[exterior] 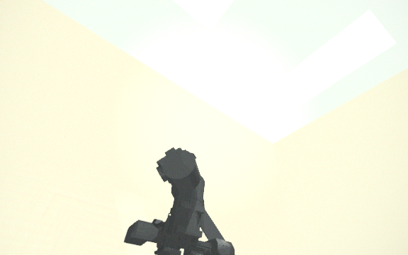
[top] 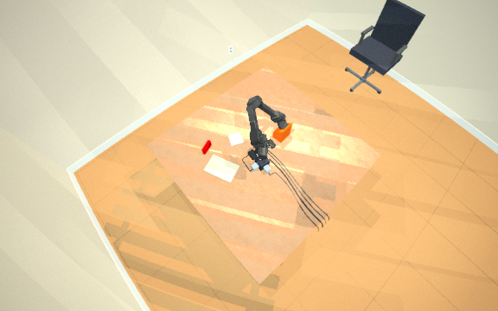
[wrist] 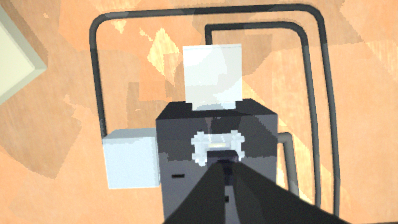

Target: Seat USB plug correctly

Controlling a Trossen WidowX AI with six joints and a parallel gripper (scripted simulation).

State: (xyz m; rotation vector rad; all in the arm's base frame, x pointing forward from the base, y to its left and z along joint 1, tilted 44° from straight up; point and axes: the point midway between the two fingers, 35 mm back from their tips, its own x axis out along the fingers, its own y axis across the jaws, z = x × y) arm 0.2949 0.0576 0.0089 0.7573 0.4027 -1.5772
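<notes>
Now: gripper tip 50 mm above the USB socket. Round my gripper tip: red block 190 mm ahead, 370 mm to the right, 90 mm below; USB plug 20 mm below.
</notes>
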